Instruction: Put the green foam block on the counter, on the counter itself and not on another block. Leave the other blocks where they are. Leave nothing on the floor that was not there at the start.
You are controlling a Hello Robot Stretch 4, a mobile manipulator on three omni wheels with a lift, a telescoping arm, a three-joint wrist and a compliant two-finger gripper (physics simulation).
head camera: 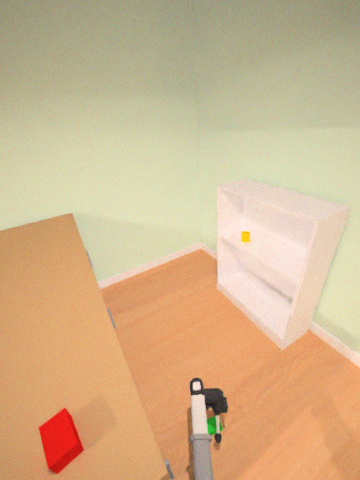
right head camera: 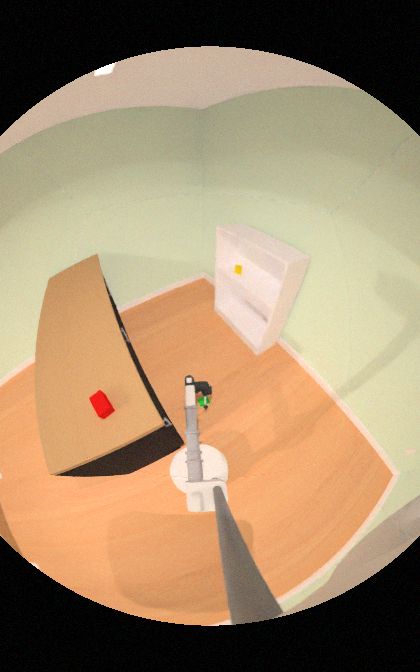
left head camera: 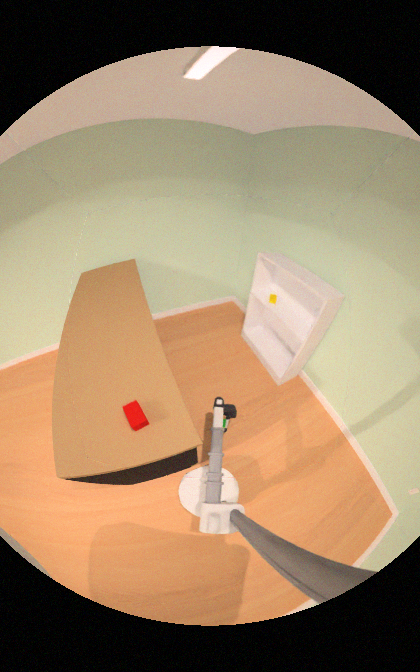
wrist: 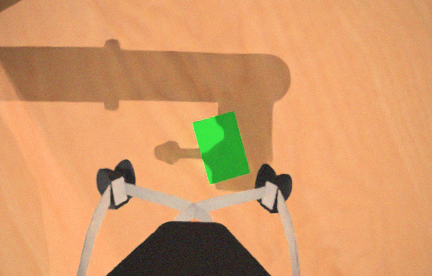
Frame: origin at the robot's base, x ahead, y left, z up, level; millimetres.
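Where they show: gripper, between the fingertips: [head camera: 216, 423] [wrist: 196, 177].
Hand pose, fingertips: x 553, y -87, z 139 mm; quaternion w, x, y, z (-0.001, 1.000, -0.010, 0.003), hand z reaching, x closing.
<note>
Things, the pixels of their centre, and the offset from my fingertips. Level surfaces: height alone.
- green foam block, middle of its body: [wrist: 220, 146] [head camera: 212, 425] dx +35, dy +14, dz -144 mm
- counter, height of its surface: dz +743 mm
- red block, middle of its body: [head camera: 61, 438] dx -267, dy +410, dz +766 mm
- yellow block, middle of its body: [head camera: 245, 236] dx +1026, dy -400, dz +500 mm
The green foam block [head camera: 215, 426] [left head camera: 224, 423] [right head camera: 203, 401] [wrist: 221, 148] lies on the floor. In the wrist view it lies ahead of the fingertips, nearer the right finger, partly in the arm's shadow. My gripper [wrist: 196, 177] is open and empty, above the floor; its fingers stand well apart with the block beyond the line between the tips. In the head views the arm and one finger partly cover the block. The counter [head camera: 55, 320] [left head camera: 105, 350] [right head camera: 80, 340] stands left of the arm, its top well above the gripper.
A red block [head camera: 61, 440] [left head camera: 135, 415] [right head camera: 102, 404] lies on the counter near its close end. A yellow block [head camera: 245, 236] [left head camera: 272, 298] [right head camera: 238, 269] sits on the middle shelf of the white bookshelf [head camera: 330, 250] [left head camera: 320, 335] [right head camera: 292, 295]. The white round base [left head camera: 190, 491] [right head camera: 215, 462] is beside the counter's near corner.
</note>
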